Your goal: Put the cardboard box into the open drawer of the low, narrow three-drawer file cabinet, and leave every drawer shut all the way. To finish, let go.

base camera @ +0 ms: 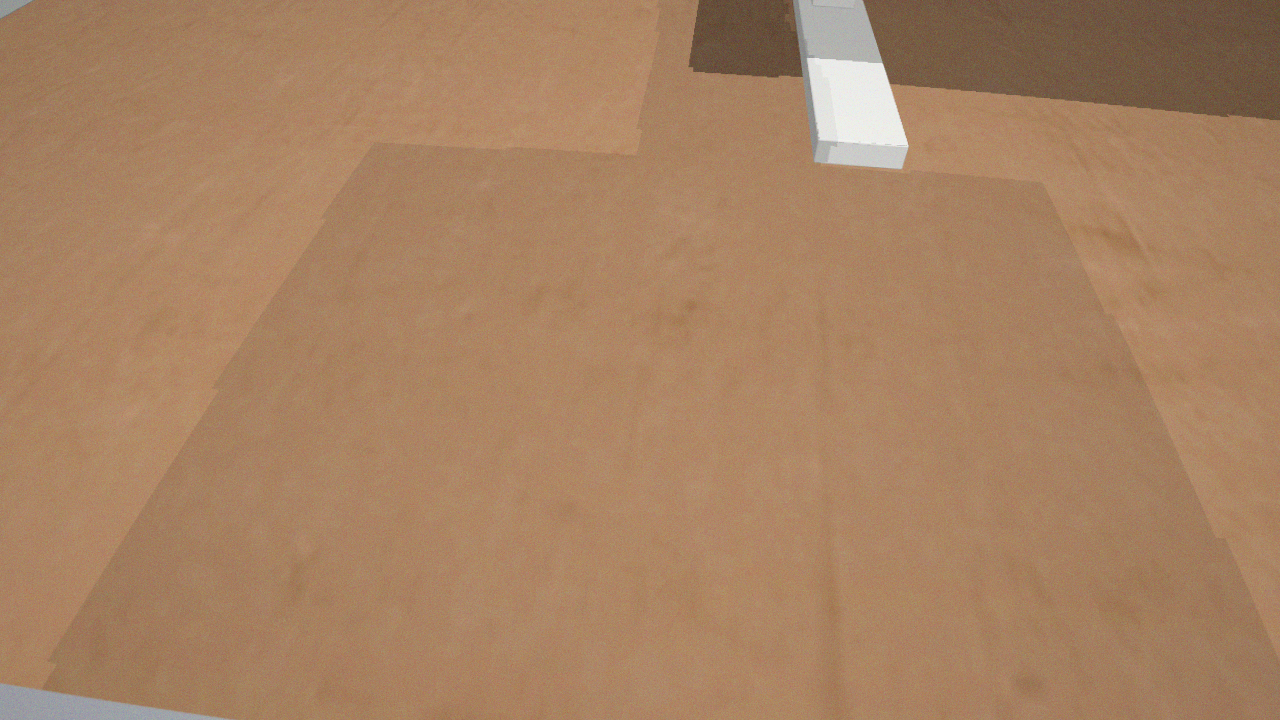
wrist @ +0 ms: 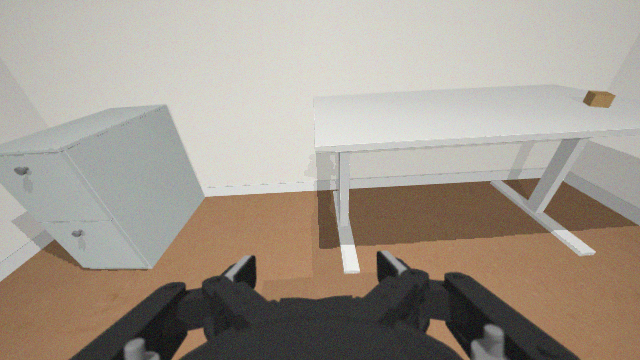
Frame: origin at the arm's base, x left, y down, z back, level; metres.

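Seen in the pictures: gripper, fingertip midpoint: (wrist: 316, 266).
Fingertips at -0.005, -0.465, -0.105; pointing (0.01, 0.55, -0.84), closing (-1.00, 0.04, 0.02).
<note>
A point is followed by its place in that frame, as x, y, z.
The small brown cardboard box (wrist: 599, 99) @[-1.229, -0.354, -0.870] sits on the white desk (wrist: 440, 120) @[-0.502, -0.324, -0.809], near its far right end in the wrist view. My gripper (wrist: 316, 266) @[-0.005, -0.465, -0.105] is open and empty. It is in front of the desk's left leg in the wrist view, well apart from the box and to its left. The low three-drawer file cabinet with the open drawer does not show in either view. The gripper does not show in the base camera view.
A pale grey cabinet (wrist: 135, 185) @[0.931, -0.041, -0.965] with two closed drawers stands at the left. The desk's left foot (base camera: 854, 102) (wrist: 350, 252) reaches out over the floor toward me. Its right foot (wrist: 565, 235) is farther right. A white wall (wrist: 225, 65) @[0.480, -0.526, -1.451] rises behind.
</note>
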